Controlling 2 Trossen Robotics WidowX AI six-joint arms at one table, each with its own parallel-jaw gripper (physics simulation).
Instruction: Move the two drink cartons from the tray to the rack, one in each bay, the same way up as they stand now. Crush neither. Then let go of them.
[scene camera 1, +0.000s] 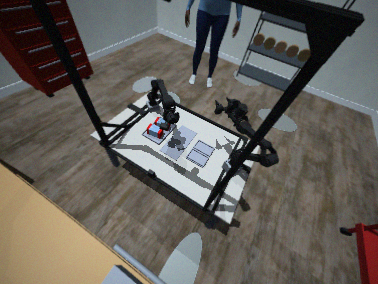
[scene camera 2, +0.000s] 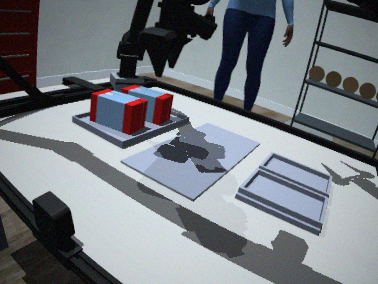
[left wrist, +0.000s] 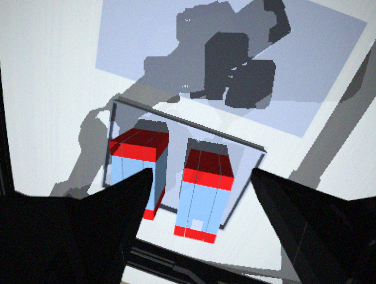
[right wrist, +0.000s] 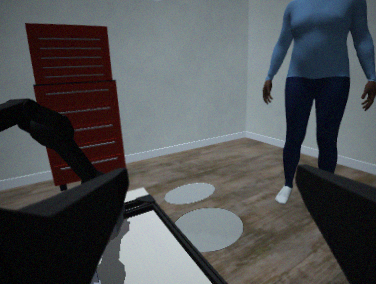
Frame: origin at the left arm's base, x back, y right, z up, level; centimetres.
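Seen in the pictures: left gripper, fingertip midpoint: (scene camera 2: 165, 72) (left wrist: 202, 173); right gripper, fingertip midpoint: (scene camera 1: 221, 99) (right wrist: 211, 174); left arm's base, origin of the base link: (scene camera 1: 152, 103) (scene camera 2: 127, 75).
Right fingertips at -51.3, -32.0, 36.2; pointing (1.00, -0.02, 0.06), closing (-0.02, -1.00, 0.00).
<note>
Pixels of each thing's middle, then the offset from my right fingertips to it, as dx, dy, dz. Level surfaces: height alone.
- grey tray, body centre: (left wrist: 174, 170) (scene camera 2: 133, 119) (scene camera 1: 159, 129) +22.1, +36.6, -40.9
- nearer carton, body centre: (left wrist: 201, 194) (scene camera 2: 117, 110) (scene camera 1: 155, 131) +19.6, +41.5, -37.7
- farther carton, body centre: (left wrist: 142, 172) (scene camera 2: 146, 104) (scene camera 1: 162, 124) +24.8, +32.7, -37.7
- two-bay rack, body centre: (scene camera 2: 291, 185) (scene camera 1: 200, 152) -12.6, +14.7, -40.7
- flat pale mat, its level: dz -41.3
Two blue cartons with red ends stand side by side on the grey tray (scene camera 1: 159, 142) (scene camera 2: 100, 133) (left wrist: 190, 125). The nearer carton (scene camera 1: 154, 131) (scene camera 2: 114, 111) (left wrist: 204, 200) is at the front in scene camera 2. The farther carton (scene camera 1: 160, 121) (scene camera 2: 150, 102) (left wrist: 159, 172) is behind it. My left gripper (scene camera 2: 165, 71) (left wrist: 202, 173) is open and empty, raised above the tray; in the left wrist view its fingers appear on either side of the nearer carton. The two-bay rack (scene camera 1: 202, 152) (scene camera 2: 280, 214) is empty. My right gripper (scene camera 1: 218, 106) (right wrist: 211, 174) is open and empty, raised high.
A flat pale mat (scene camera 1: 186, 132) (scene camera 2: 240, 145) (left wrist: 140, 30) lies between the tray and the rack, with arm shadows over it. Black frame rails edge the table, and posts rise at its sides. A person (scene camera 1: 211, 35) (scene camera 2: 248, 55) (right wrist: 317, 95) stands behind the table.
</note>
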